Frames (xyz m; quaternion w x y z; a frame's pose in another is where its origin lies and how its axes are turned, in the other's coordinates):
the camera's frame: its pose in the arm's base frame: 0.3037 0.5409 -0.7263 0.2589 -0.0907 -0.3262 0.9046
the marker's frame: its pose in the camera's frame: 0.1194 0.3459 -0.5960 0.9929 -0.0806 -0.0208 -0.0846
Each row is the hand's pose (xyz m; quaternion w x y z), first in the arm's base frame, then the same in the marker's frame.
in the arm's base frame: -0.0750 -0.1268 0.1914 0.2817 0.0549 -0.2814 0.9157
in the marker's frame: 0.0110 -0.6358 1.7158 0.9819 0.1713 -0.0803 0.0119
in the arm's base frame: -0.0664 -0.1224 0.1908 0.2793 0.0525 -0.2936 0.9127
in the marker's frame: 0.0068 -0.6416 1.7093 0.9837 0.1588 -0.0829 0.0132
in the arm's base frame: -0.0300 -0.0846 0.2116 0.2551 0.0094 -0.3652 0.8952
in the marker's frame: 0.0039 -0.6922 1.6845 0.9933 0.0753 -0.0779 0.0413
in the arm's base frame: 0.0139 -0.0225 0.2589 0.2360 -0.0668 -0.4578 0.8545
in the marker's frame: 0.0136 -0.7773 1.6584 0.9954 -0.0459 -0.0478 0.0698
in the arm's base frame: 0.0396 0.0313 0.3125 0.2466 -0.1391 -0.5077 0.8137
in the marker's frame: 0.0336 -0.8544 1.6487 0.9890 -0.1275 0.0049 0.0742
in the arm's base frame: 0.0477 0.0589 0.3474 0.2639 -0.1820 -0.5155 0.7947
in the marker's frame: 0.0490 -0.8968 1.6504 0.9843 -0.1546 0.0472 0.0704
